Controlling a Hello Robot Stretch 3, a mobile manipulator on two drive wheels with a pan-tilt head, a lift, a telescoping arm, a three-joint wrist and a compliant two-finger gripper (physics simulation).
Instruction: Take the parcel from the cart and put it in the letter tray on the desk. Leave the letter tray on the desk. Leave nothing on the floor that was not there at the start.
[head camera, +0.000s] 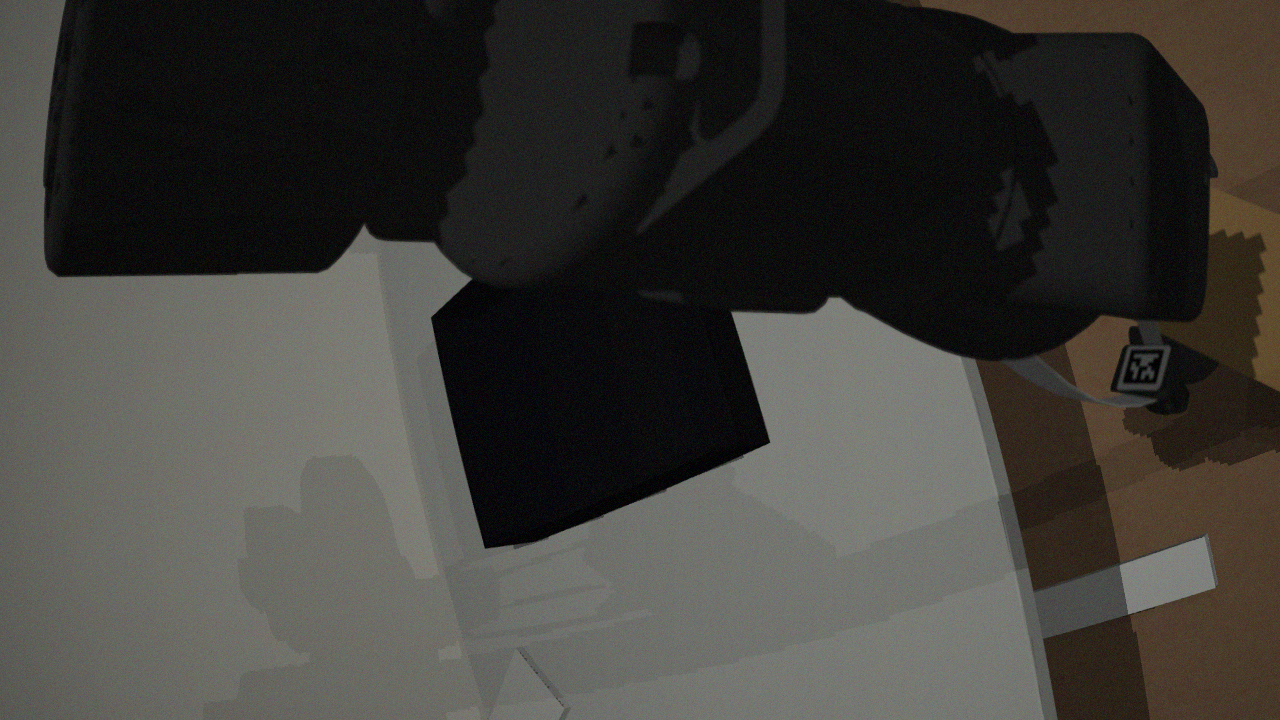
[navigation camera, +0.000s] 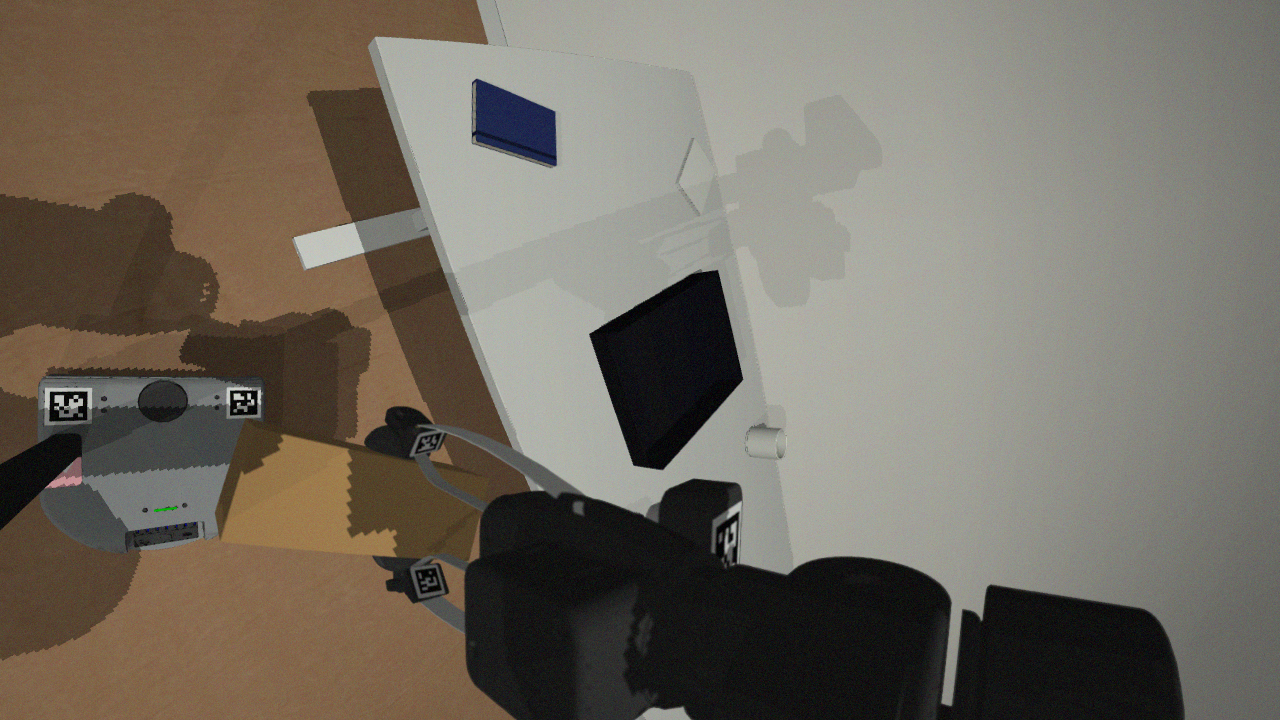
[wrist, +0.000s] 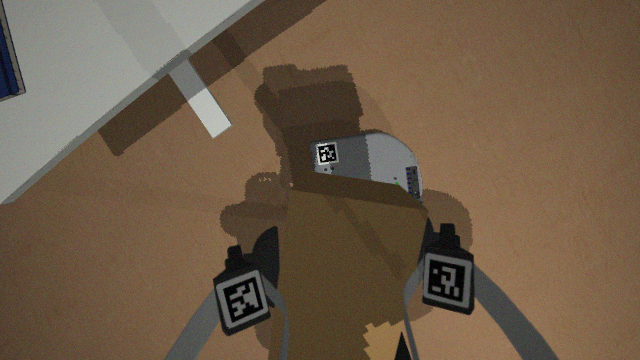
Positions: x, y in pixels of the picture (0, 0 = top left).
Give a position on a black letter tray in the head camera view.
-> At 567, 404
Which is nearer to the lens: the brown cardboard parcel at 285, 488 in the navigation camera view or the black letter tray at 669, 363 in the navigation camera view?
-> The brown cardboard parcel.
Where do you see the gripper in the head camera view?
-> At 1184, 258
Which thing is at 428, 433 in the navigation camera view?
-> The gripper.
